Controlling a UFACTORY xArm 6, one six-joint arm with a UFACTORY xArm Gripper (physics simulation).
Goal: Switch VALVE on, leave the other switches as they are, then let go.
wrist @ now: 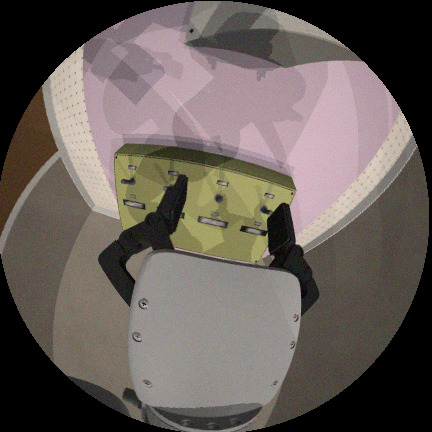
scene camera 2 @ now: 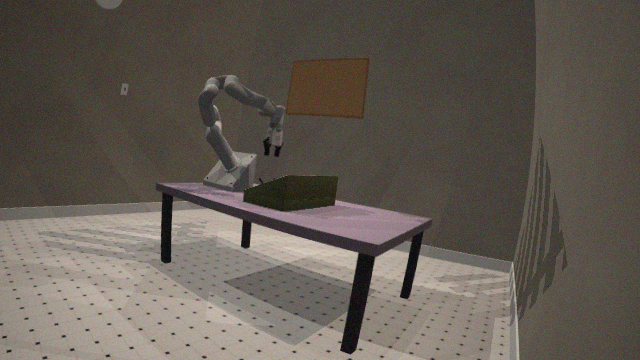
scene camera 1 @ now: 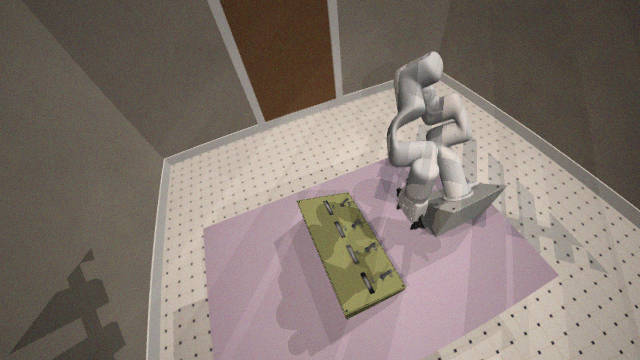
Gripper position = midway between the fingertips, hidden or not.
I see my gripper (wrist: 232,198) and an olive switch panel (wrist: 236,228).
